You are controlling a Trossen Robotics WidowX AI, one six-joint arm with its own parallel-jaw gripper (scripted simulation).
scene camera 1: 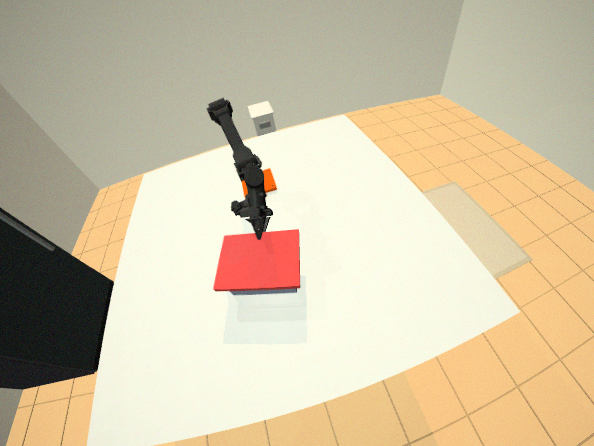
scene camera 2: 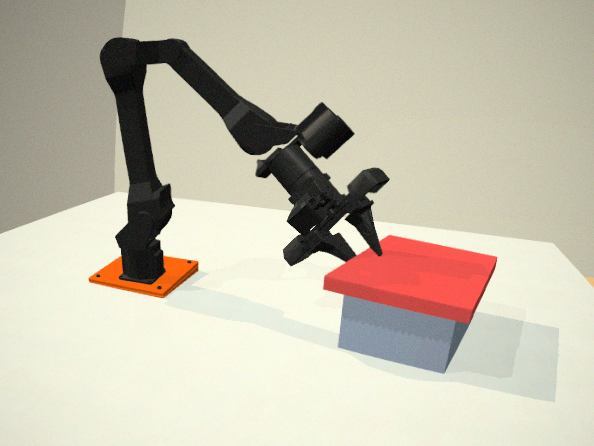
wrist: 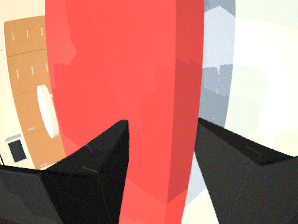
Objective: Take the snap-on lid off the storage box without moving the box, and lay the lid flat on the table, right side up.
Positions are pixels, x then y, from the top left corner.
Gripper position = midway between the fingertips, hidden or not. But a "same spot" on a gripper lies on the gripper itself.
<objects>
gripper: scene camera 1 260,239; scene camera 2; wrist
red lid: scene camera 1 273,263; scene camera 2; wrist
same spot on red lid: (wrist: 147,69) = (scene camera 2: 363,260)
same spot on gripper: (wrist: 94,177) = (scene camera 2: 355,227)
</objects>
